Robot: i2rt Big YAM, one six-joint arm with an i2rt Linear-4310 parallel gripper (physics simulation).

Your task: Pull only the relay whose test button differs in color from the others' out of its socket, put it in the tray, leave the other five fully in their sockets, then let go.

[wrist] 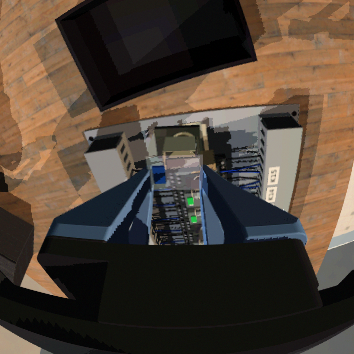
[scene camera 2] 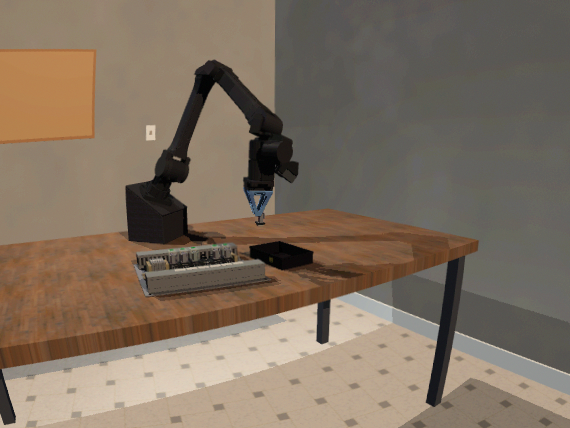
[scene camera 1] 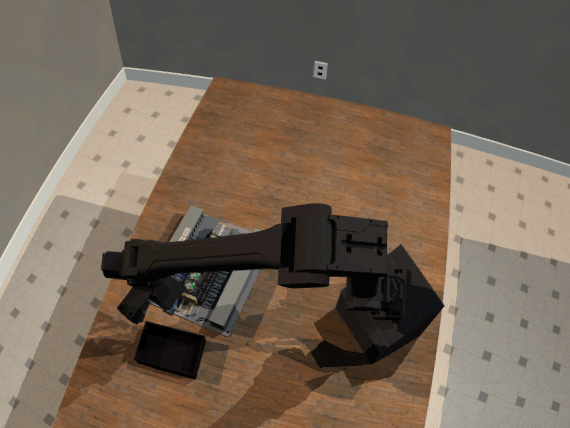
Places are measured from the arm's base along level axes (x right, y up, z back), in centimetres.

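Pixels of known places: gripper, fingertip midpoint: (wrist: 175, 173) (scene camera 2: 256, 215) (scene camera 1: 169, 303); arm's base, link origin: (scene camera 2: 154, 196) (scene camera 1: 388, 293).
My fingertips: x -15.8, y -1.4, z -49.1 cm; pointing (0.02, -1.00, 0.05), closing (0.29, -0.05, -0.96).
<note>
For each thing: its top centre in the pictures, then the offset to it from my fingertips. "*": a spot on its surface instead. Level surfaces: height alone.
- clear-bodied relay, top centre: (wrist: 174, 176) (scene camera 2: 260, 210) dx -0.9, dy +1.4, dz -0.3 cm
- blue test button, top centre: (wrist: 158, 175) dx -1.1, dy +1.4, dz +0.5 cm
- black tray, top centre: (wrist: 151, 29) (scene camera 1: 168, 348) (scene camera 2: 280, 248) dx -8.0, dy -10.7, dz +0.4 cm
- beige part, surface spot: (scene camera 1: 187, 302) * dx +6.8, dy -13.9, dz +0.0 cm
- wooden table, surface height: dy -14.2 cm
My gripper (scene camera 2: 259, 215) (wrist: 175, 173) is shut on a clear-bodied relay (scene camera 2: 260, 221) (wrist: 183, 162) with a blue test button (wrist: 159, 174). The relay hangs upright in the air, well above the table. In the wrist view it overlaps the tray end of the relay panel (scene camera 1: 232, 300) (scene camera 2: 205, 277) (wrist: 282, 150). Other relays with green buttons (scene camera 1: 196, 275) (scene camera 2: 193, 248) (wrist: 190, 201) stand in the socket row; my arm and fingers hide part of it. The black tray (scene camera 1: 165, 370) (scene camera 2: 297, 260) (wrist: 175, 84) lies beside the panel's end, and no relay shows in it.
Long grey wire ducts run along both sides of the panel. A beige part (scene camera 1: 187, 302) stands at the row's tray end. The black arm base (scene camera 1: 395, 315) (scene camera 2: 155, 215) stands on the wooden table (scene camera 1: 320, 150) (scene camera 2: 65, 285), apart from the panel and the tray.
</note>
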